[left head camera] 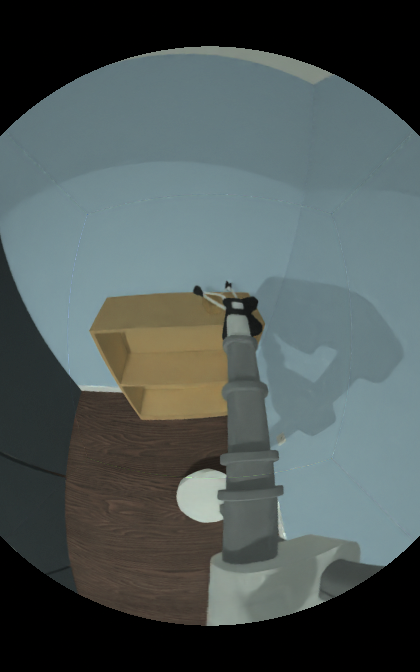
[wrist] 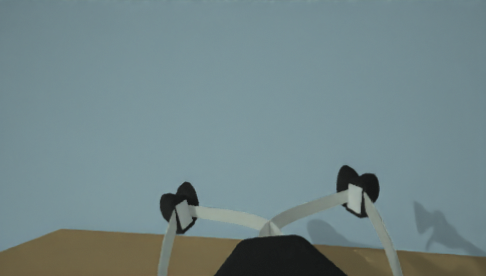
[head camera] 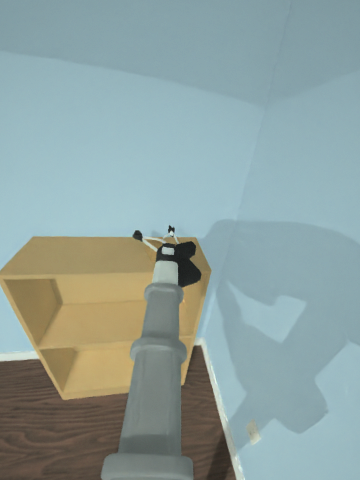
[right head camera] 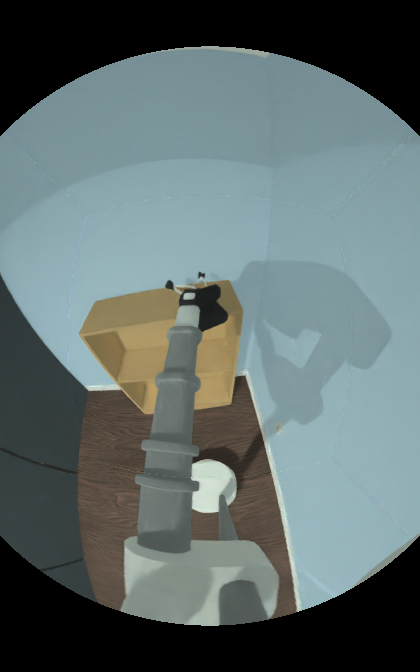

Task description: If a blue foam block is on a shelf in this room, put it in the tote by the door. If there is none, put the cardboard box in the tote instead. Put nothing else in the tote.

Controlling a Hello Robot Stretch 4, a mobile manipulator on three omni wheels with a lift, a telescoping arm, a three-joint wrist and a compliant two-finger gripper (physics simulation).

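Frame: origin at the robot's base, x ahead, y right, z down, level; centimetres.
Seen in the pictures: gripper, fingertip midpoint: (wrist: pixel 265 190) (head camera: pixel 152 230).
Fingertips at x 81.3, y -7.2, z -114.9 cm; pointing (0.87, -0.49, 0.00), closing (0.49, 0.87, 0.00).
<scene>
A point is followed by its place in that frame.
A tan wooden bookcase (head camera: pixel 90 255) {x 75.6, y -32.7, z -103.3 cm} (left head camera: pixel 150 315) (right head camera: pixel 125 315) (wrist: pixel 100 250) {x 83.0, y -41.5, z -103.3 cm} stands against the blue wall, near the corner. My gripper (head camera: pixel 154 233) {x 81.3, y -7.2, z -114.9 cm} (left head camera: pixel 213 288) (right head camera: pixel 185 280) (wrist: pixel 265 190) {x 81.3, y -7.2, z -114.9 cm} is open with nothing between its fingertips. It is over the right part of the bookcase top, its fingertips toward the wall. A faint tan shape, possibly the cardboard box (left head camera: pixel 210 306), shows just below the left finger in the left head view, mostly hidden. No blue foam block shows on the visible parts of the shelves; my arm hides their right part. The tote and the door do not show.
The side wall (head camera: pixel 310 200) {x 64.6, y 41.9, z -138.7 cm} (right head camera: pixel 350 250) runs close on the right, with an outlet (head camera: pixel 253 432) {x 36.7, y 45.7, z -38.7 cm} (left head camera: pixel 281 439) (right head camera: pixel 278 428) low on it. A round white disc (left head camera: pixel 200 495) (right head camera: pixel 215 485) is on the dark wood floor (head camera: pixel 60 425) {x 46.4, y -55.5, z 2.7 cm} (left head camera: pixel 125 525) (right head camera: pixel 115 500) in front of the bookcase.
</scene>
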